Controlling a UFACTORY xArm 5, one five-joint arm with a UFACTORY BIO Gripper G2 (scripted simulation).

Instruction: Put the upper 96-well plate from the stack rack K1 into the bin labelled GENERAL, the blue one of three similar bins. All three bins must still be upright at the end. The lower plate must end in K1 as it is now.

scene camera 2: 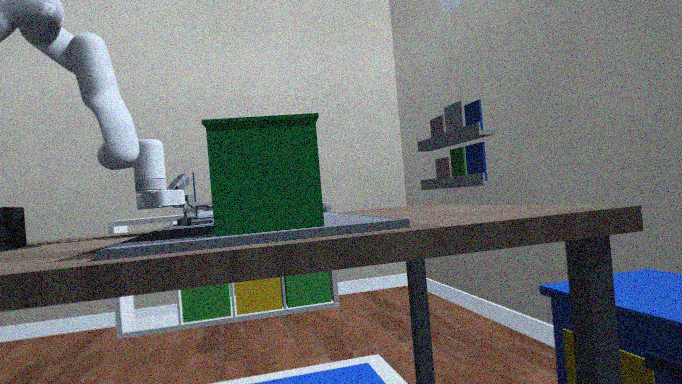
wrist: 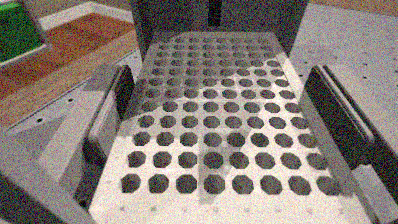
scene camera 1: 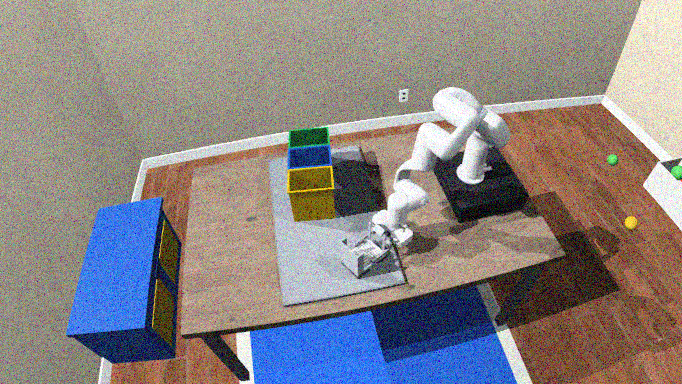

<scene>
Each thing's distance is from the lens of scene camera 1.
yellow bin (scene camera 1: 310,190): 148 cm
blue bin (scene camera 1: 316,155): 169 cm
The marked spots on the blue bin and the yellow bin are 26 cm apart.
</scene>
